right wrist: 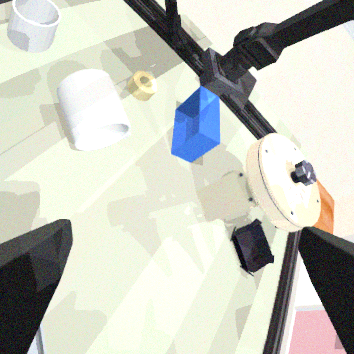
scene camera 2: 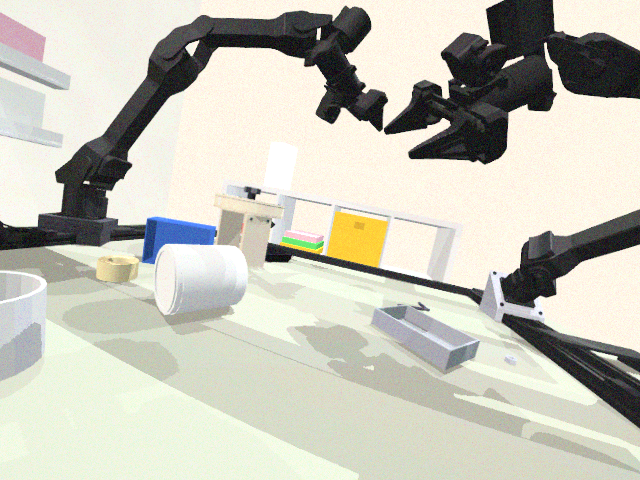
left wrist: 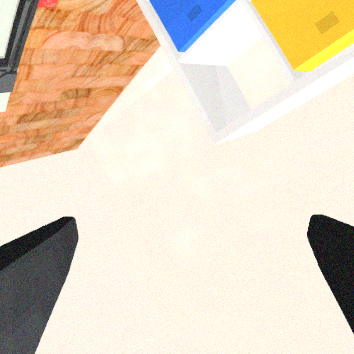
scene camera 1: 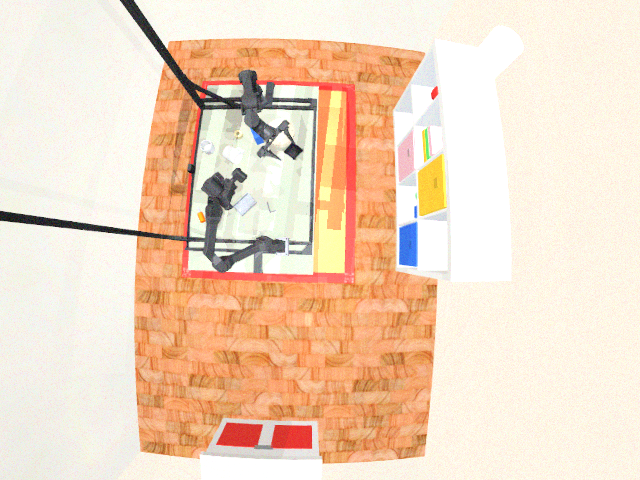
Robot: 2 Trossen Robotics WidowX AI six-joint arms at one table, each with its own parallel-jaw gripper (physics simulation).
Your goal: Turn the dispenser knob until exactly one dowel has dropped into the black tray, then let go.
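Where they show: left gripper, fingertip midpoint: (scene camera 2: pixel 370 125) (left wrist: pixel 193 226) (scene camera 1: pixel 288 152); right gripper, fingertip midpoint: (right wrist: pixel 188 234) (scene camera 2: pixel 395 142); left arm's base, origin of the base link: (right wrist: pixel 226 69) (scene camera 2: pixel 82 216); right arm's base, origin of the base link: (scene camera 2: pixel 516 292) (scene camera 1: pixel 281 246).
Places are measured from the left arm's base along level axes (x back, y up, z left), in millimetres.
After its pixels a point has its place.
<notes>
The cream dispenser (scene camera 1: pixel 280 143) {z -50, x -393, y 98 mm} (scene camera 2: pixel 255 238) (right wrist: pixel 267 187) {z -91, x -358, y 95 mm} stands upright at the table's far edge in scene camera 2. Its dark knob (scene camera 2: pixel 252 192) {z -36, x -326, y 115 mm} (right wrist: pixel 304 173) {z -32, x -337, y 126 mm} sits on the round top. The black tray (right wrist: pixel 253 247) {z 33, x -414, y -45 mm} lies at its foot; no dowel can be made out in it. My left gripper (scene camera 2: pixel 355 122) (left wrist: pixel 193 226) {z -84, x -570, y 337 mm} is open and empty, raised high above the table, and from overhead its fingers spread around the dispenser. My right gripper (scene camera 2: pixel 398 143) {z -339, x -463, y 219 mm} (right wrist: pixel 188 234) {z -339, x -463, y 219 mm} is open and empty, also high, apart from the knob and pointing left in scene camera 2.
A blue bin (scene camera 2: pixel 183 238) {z -98, x -201, y 0 mm} (right wrist: pixel 197 132) {z -150, x -248, y 30 mm} stands beside the dispenser. A tape roll (scene camera 2: pixel 117 269) {z -237, x -133, y -29 mm} (right wrist: pixel 142 86) {z -219, x -143, y -22 mm}, a white cylinder on its side (scene camera 2: pixel 204 279) {z -350, x -244, y 5 mm} (right wrist: pixel 91 110) {z -321, x -268, y 27 mm} and a grey tray (scene camera 2: pixel 423 338) {z -435, x -498, y -25 mm} lie on the table. In scene camera 2 the two grippers are close together.
</notes>
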